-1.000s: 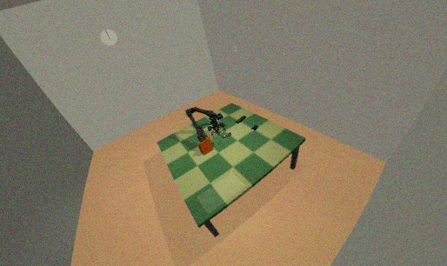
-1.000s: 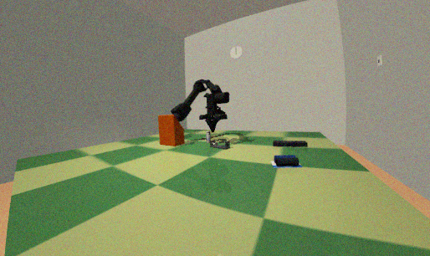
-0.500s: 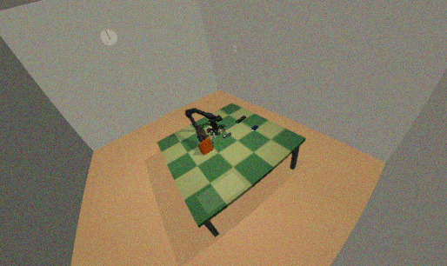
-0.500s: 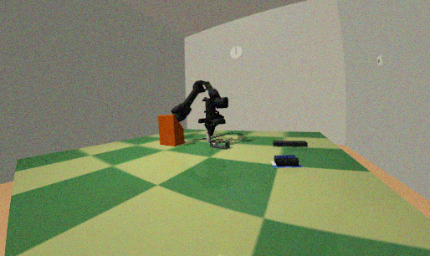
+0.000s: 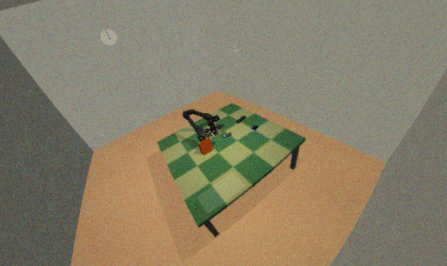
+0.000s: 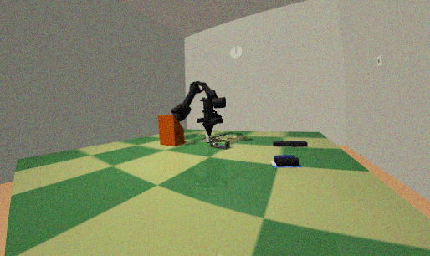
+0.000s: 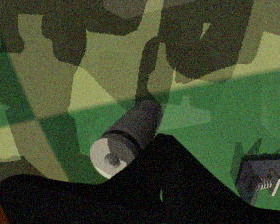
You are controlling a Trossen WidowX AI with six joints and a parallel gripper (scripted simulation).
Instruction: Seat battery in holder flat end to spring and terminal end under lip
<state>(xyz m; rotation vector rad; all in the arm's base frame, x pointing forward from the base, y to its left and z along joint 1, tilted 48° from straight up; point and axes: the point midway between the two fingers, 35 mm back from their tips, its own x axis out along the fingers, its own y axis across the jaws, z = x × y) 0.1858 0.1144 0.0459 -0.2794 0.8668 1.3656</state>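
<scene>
My gripper tip is now 20 mm past the battery and 10 mm above it. From my gripper tip the other things lie so: remote 430 mm ahead, 40 mm to the left, 30 mm below.
</scene>
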